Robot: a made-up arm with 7 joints. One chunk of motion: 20 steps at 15 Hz.
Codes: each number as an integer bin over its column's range. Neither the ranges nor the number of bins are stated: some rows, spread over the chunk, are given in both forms.
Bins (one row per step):
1: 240 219 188 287 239 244
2: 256 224 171 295 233 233
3: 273 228 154 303 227 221
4: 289 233 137 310 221 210
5: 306 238 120 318 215 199
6: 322 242 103 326 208 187
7: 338 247 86 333 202 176
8: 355 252 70 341 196 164
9: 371 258 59 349 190 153
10: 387 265 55 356 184 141
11: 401 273 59 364 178 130
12: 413 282 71 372 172 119
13: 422 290 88 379 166 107
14: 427 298 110 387 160 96
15: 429 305 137 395 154 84
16: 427 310 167 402 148 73
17: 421 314 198 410 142 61
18: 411 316 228 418 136 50
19: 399 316 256 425 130 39
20: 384 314 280 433 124 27
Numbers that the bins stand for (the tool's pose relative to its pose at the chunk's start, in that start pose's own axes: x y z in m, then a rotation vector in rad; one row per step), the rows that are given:
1: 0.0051 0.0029 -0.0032 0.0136 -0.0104 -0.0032
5: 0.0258 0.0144 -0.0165 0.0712 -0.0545 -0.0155
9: 0.0462 0.0265 -0.0285 0.1288 -0.1005 -0.0281
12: 0.0593 0.0411 -0.0261 0.1716 -0.1336 -0.0374
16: 0.0637 0.0581 -0.0073 0.2274 -0.1777 -0.0500
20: 0.0502 0.0605 0.0148 0.2850 -0.2219 -0.0626
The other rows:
2: 0.0102 0.0059 -0.0065 0.0284 -0.0214 -0.0062
3: 0.0155 0.0083 -0.0099 0.0433 -0.0324 -0.0095
4: 0.0205 0.0114 -0.0132 0.0563 -0.0435 -0.0125
6: 0.0308 0.0168 -0.0198 0.0861 -0.0674 -0.0188
7: 0.0358 0.0198 -0.0232 0.0991 -0.0784 -0.0218
8: 0.0412 0.0229 -0.0263 0.1140 -0.0895 -0.0251
10: 0.0512 0.0308 -0.0292 0.1418 -0.1115 -0.0314
11: 0.0556 0.0356 -0.0285 0.1567 -0.1226 -0.0344
13: 0.0621 0.0459 -0.0228 0.1846 -0.1446 -0.0407
14: 0.0637 0.0508 -0.0185 0.1995 -0.1557 -0.0437
15: 0.0643 0.0550 -0.0132 0.2143 -0.1667 -0.0470
17: 0.0618 0.0605 -0.0013 0.2422 -0.1888 -0.0533
18: 0.0587 0.0617 0.0046 0.2571 -0.1998 -0.0563
19: 0.0549 0.0617 0.0101 0.2701 -0.2109 -0.0593

